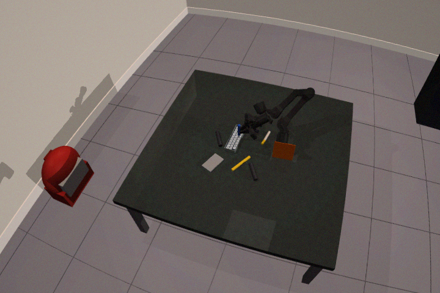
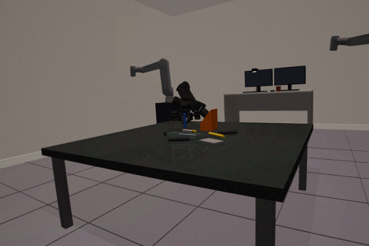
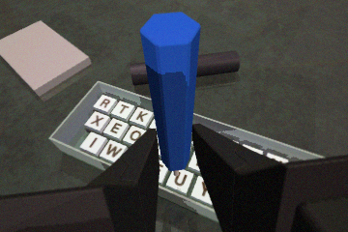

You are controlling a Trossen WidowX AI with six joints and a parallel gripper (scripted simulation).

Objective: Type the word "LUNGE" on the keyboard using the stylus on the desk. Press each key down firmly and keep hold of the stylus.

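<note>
Now: gripper tip 2 cm short of the L key, 1 cm to the left of it and 7 cm above it. From my gripper tip the other things lie so: blue stylus 2 cm below; then white marker 16 cm behind, 6 cm to the right, 8 cm below; then yellow marker 7 cm behind, 18 cm to the left, 8 cm below.
</note>
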